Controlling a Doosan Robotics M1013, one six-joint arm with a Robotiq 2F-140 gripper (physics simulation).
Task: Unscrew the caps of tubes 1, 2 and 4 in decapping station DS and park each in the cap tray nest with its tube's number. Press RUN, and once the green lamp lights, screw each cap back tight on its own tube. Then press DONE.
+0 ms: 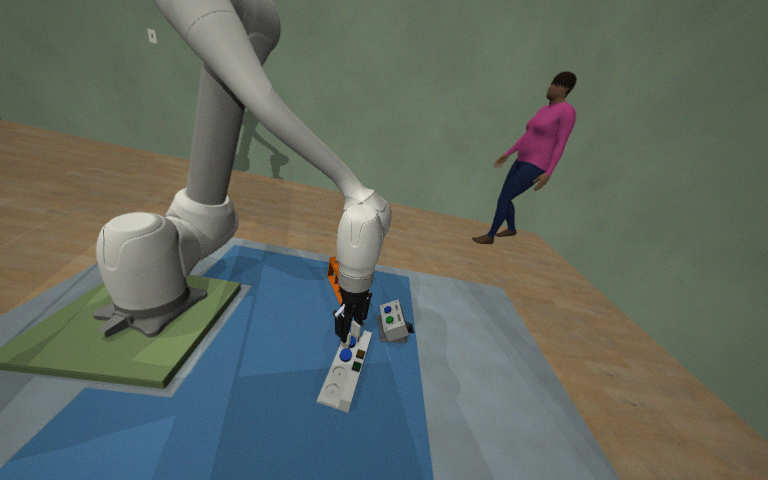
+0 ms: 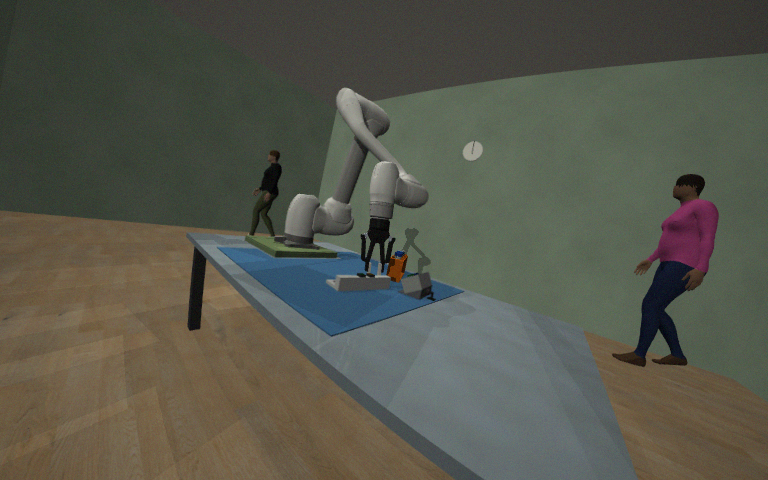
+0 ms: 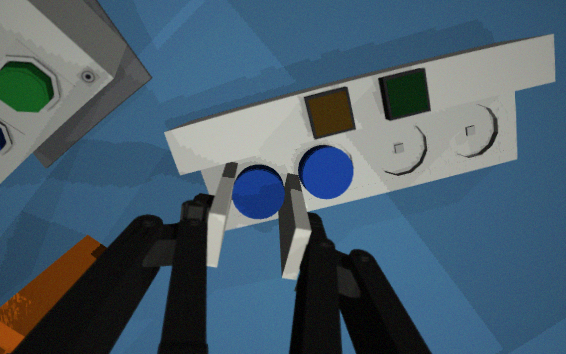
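Pixels of known places: gripper, fingertip midpoint: (image 1: 350, 343) (image 3: 258, 188); arm's base, link origin: (image 1: 156, 304) (image 2: 297, 244).
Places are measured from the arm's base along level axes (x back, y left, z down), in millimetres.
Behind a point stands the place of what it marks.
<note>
My gripper (image 1: 351, 336) {y 94, x -563, z 13 mm} (image 2: 375, 270) {y 94, x -563, z 13 mm} (image 3: 258, 188) {y 94, x -563, z 13 mm} is shut on a blue cap (image 1: 351, 341) {y 91, x -567, z 0 mm} (image 3: 258, 192) {y 93, x -565, z 0 mm}, at the end of the row of nests on a long white block, seemingly the cap tray (image 1: 327, 400) {y -84, x -564, z 15 mm} (image 2: 362, 283) {y 2, x -620, z 2 mm} (image 3: 530, 60) {y -74, x -610, z -19 mm}. I cannot tell whether this cap touches its nest. A second blue cap (image 1: 346, 354) {y 45, x -567, z 3 mm} (image 3: 326, 172) {y 47, x -567, z 3 mm} sits beside it in the neighbouring nest. The other two nests are empty. An amber square (image 1: 360, 353) {y 40, x -606, z -27 mm} (image 3: 330, 113) {y 41, x -607, z -27 mm} and a dark green square (image 1: 356, 366) {y -2, x -607, z -28 mm} (image 3: 406, 94) {y 1, x -608, z -27 mm} look unlit. Tube numbers are not readable.
An orange holder (image 1: 333, 260) {y 361, x -391, z -73 mm} (image 2: 397, 270) {y 238, x -539, z -24 mm} (image 3: 60, 280) {y 240, x -542, z -25 mm} stands behind the block, with a blue top (image 2: 399, 254) {y 245, x -523, z -91 mm} on it. A grey control box (image 1: 396, 328) {y 159, x -688, z -39 mm} (image 2: 417, 285) {y 169, x -716, z -20 mm} (image 3: 70, 102) {y 174, x -648, z -26 mm} with a green button (image 1: 389, 319) {y 183, x -659, z -43 mm} (image 3: 26, 89) {y 182, x -658, z -43 mm} and a blue button (image 1: 387, 309) {y 225, x -644, z -43 mm} stands near the gripper.
</note>
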